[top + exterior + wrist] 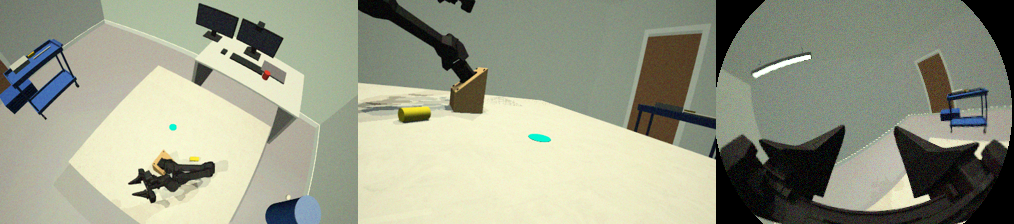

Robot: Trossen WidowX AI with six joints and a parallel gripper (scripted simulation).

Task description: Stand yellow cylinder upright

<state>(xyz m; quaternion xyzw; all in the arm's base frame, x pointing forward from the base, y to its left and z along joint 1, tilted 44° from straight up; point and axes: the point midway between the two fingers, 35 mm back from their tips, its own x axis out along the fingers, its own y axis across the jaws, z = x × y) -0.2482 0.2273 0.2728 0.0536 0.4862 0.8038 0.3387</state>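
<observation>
My gripper tip is now 470 mm short of the yellow cylinder, 450 mm above it and 160 mm to the left of it. Also, from my gripper tip: cyan circle: 620 mm ahead, 470 mm below, 120 mm to the left.
</observation>
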